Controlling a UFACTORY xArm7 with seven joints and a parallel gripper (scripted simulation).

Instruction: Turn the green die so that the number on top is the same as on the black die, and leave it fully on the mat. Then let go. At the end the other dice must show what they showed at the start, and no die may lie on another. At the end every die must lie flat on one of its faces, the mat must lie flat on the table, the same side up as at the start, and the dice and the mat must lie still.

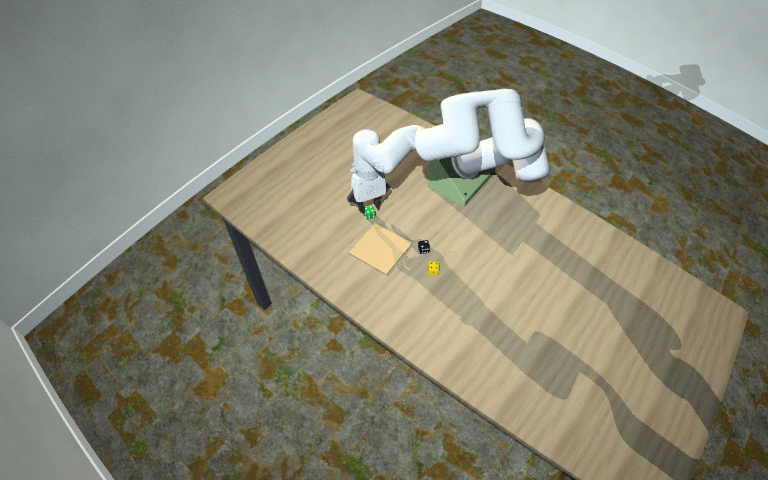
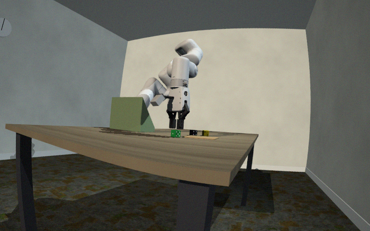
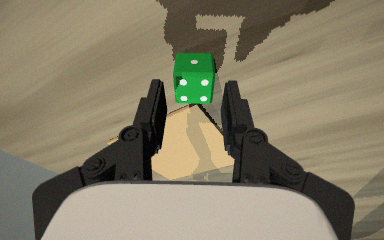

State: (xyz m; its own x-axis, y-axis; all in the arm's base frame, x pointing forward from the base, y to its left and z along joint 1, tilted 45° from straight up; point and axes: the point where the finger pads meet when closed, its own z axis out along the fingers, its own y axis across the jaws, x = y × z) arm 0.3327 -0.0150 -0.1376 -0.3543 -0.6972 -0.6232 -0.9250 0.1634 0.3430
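Right now the green die is 4 cm below my hand. The rest, counted from my hand: black die 22 cm to the left, 4 cm below, 2 cm behind; then yellow die 29 cm to the left, 4 cm below, 1 cm ahead; then tan mat 12 cm to the left, 7 cm ahead, 5 cm below.
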